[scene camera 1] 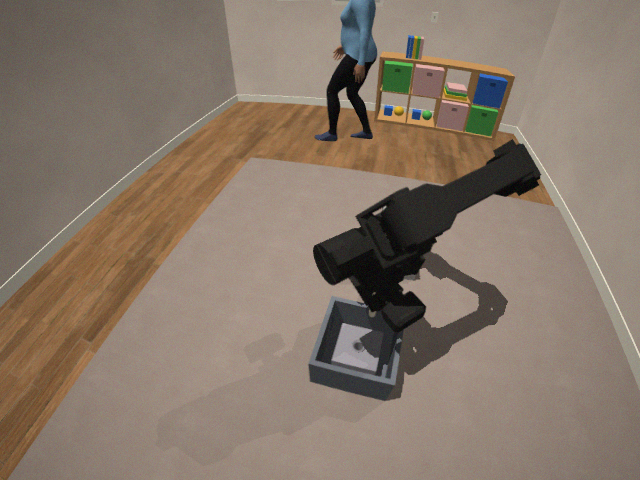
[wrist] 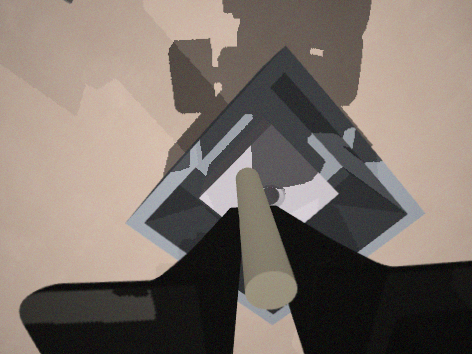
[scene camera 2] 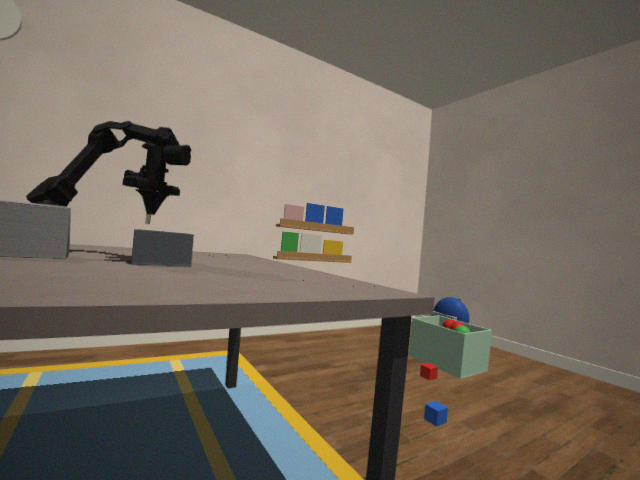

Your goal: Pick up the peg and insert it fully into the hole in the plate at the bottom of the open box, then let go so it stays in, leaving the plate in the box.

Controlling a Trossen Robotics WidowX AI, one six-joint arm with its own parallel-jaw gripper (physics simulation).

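Where they show: gripper, fingertip midpoint: (scene camera 1: 370, 307) (wrist: 253, 215) (scene camera 2: 150, 214); arm's base at its link origin: (scene camera 2: 42, 221).
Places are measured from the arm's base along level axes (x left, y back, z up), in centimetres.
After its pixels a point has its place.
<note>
The pale peg (scene camera 1: 371, 313) @(z 3.1, x -6.6, y -27.1 cm) (scene camera 2: 148, 219) @(z 3.3, x -7.1, y -26.4 cm) (wrist: 265, 240) @(z 8.6, x -5.9, y -26.1 cm) is held between the fingers, its lower end pointing down. My gripper (scene camera 2: 149, 212) @(z 4.8, x -6.9, y -26.9 cm) (wrist: 253, 215) @(z 4.8, x -6.9, y -26.9 cm) is shut on it, above the open grey-blue box (scene camera 1: 351, 381) @(z -3.3, x -8.7, y -38.7 cm) (scene camera 2: 162, 249) @(z -5.1, x -15.9, y -29.3 cm) (wrist: 137, 220) @(z -0.1, x -14.2, y -22.4 cm). In scene camera 2 the peg's lower end is a little above the rim. The light plate (scene camera 1: 343, 341) @(z -4.1, x -11.2, y -30.0 cm) (wrist: 312, 197) @(z -4.1, x -5.8, y -34.0 cm) lies at the box bottom, partly in shadow. Its round hole (scene camera 1: 357, 345) @(z -5.4, x -8.2, y -29.9 cm) (wrist: 270, 195) @(z -5.9, x -8.4, y -31.5 cm) shows beside the peg in the wrist view, with the peg's far end up and left of it. The arm hides part of the box in scene camera 1.
The box walls stand around the plate. In scene camera 2 a grey block (scene camera 2: 33, 232) @(z -3.1, x -5.1, y 1.3 cm) stands on the table (scene camera 2: 232, 299) @(z -9.9, x -65.1, y -30.8 cm) at the left, near the arm's base. A person (scene camera 1: 356, 36) and a shelf unit (scene camera 1: 444, 60) are in the background.
</note>
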